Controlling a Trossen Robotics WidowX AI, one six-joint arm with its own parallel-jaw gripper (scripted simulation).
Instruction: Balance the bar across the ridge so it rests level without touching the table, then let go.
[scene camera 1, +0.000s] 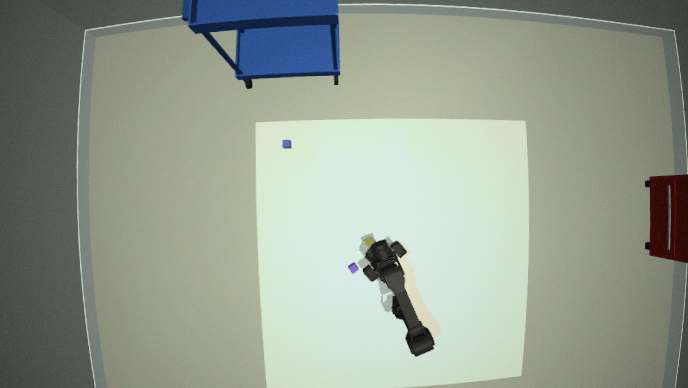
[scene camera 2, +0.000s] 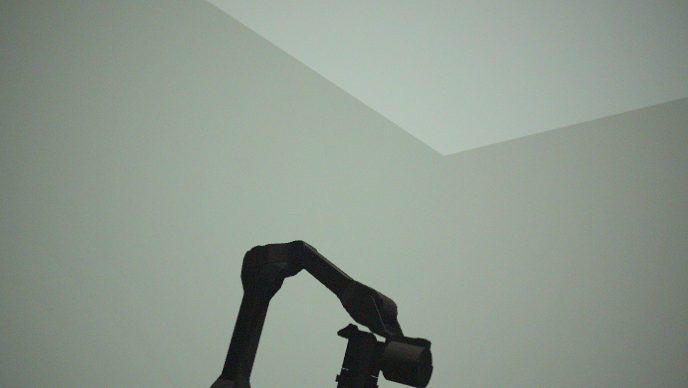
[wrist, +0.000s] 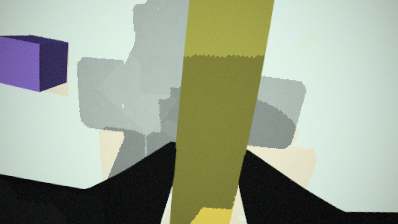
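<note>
The gripper (wrist: 208, 153) is visible, as is a yellow bar (wrist: 223, 59). In scene camera 2 the bar is out of frame.
</note>
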